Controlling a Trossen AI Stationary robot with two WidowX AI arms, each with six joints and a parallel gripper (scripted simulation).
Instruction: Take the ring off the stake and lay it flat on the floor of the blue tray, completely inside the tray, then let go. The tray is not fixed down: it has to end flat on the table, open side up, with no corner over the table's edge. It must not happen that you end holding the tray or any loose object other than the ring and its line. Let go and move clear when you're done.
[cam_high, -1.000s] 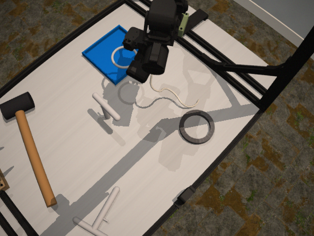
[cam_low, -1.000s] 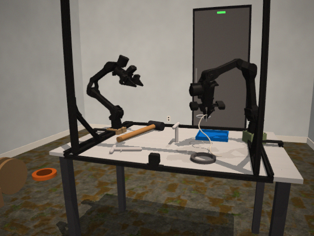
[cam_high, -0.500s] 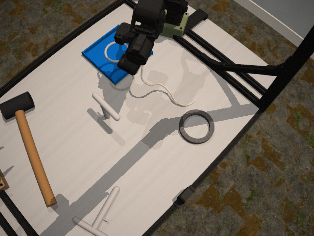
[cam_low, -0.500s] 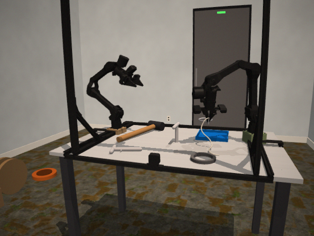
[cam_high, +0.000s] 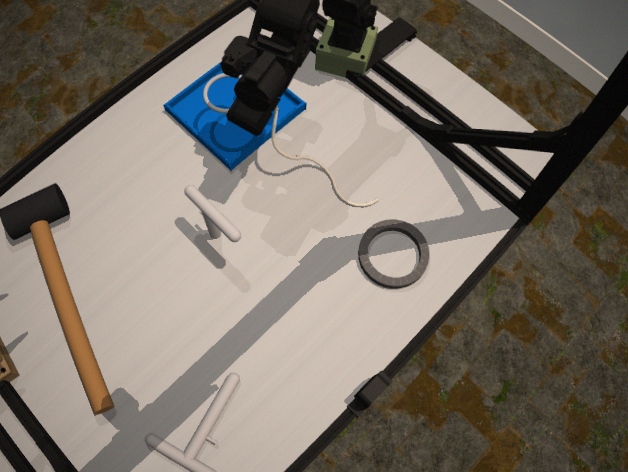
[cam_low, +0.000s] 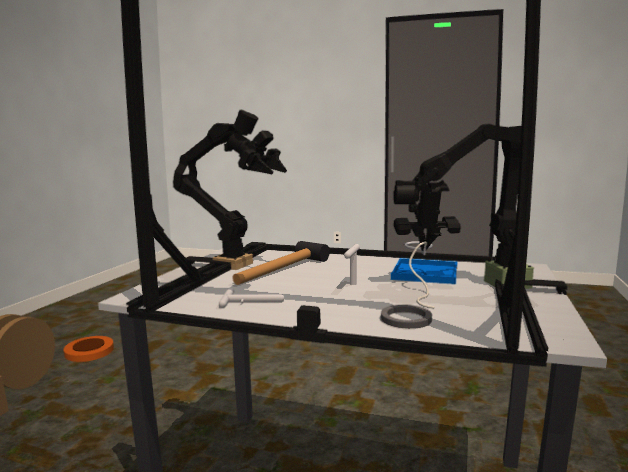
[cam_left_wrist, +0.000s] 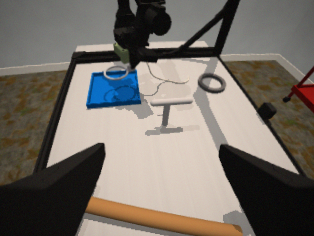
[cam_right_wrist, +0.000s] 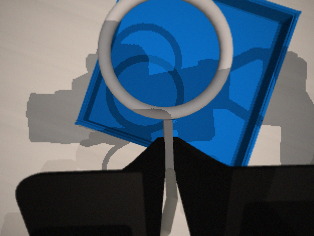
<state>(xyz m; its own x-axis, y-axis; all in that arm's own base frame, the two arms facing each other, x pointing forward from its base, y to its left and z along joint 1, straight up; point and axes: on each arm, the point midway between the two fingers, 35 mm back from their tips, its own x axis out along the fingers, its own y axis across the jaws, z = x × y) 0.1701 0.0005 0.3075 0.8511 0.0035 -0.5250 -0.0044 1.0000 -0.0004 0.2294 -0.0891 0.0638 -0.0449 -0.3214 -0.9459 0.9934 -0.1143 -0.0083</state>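
Now: right hand 9 cm short of the blue tray and 11 cm above it.
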